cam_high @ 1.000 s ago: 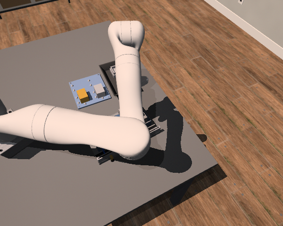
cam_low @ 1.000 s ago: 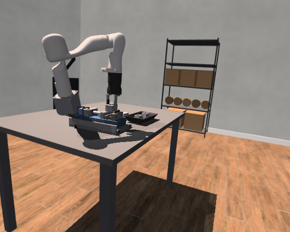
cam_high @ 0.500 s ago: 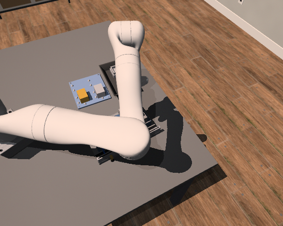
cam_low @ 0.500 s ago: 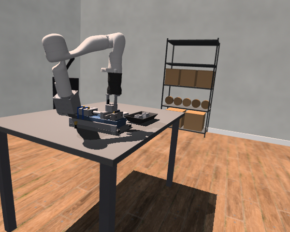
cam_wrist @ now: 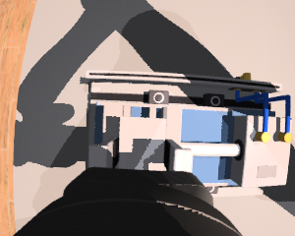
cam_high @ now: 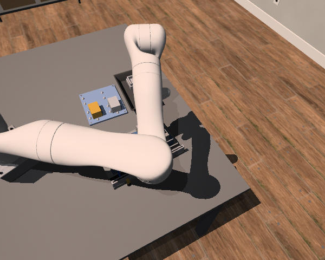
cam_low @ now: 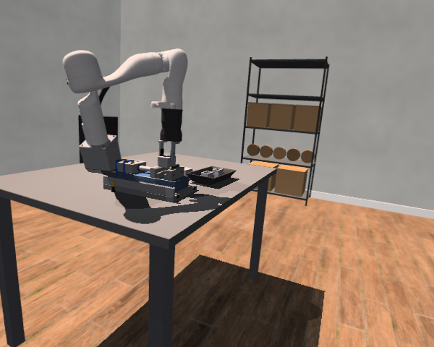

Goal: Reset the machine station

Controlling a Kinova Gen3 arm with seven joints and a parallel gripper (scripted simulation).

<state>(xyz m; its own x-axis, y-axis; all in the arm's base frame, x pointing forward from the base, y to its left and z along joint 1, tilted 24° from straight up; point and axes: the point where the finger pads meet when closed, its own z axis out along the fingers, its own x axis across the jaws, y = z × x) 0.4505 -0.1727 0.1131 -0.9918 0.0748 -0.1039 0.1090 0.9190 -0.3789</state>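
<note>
Right now my hand is 70 mm above the fixed jaw and 40 mm short of it. The rest, counted from my hand: yellow brass blank: 280 mm to the left, 120 mm below, 110 mm behind; vise: 110 mm below, 60 mm behind, 10 mm to the left; infeed plate: 310 mm to the left, 140 mm below, 60 mm behind.
</note>
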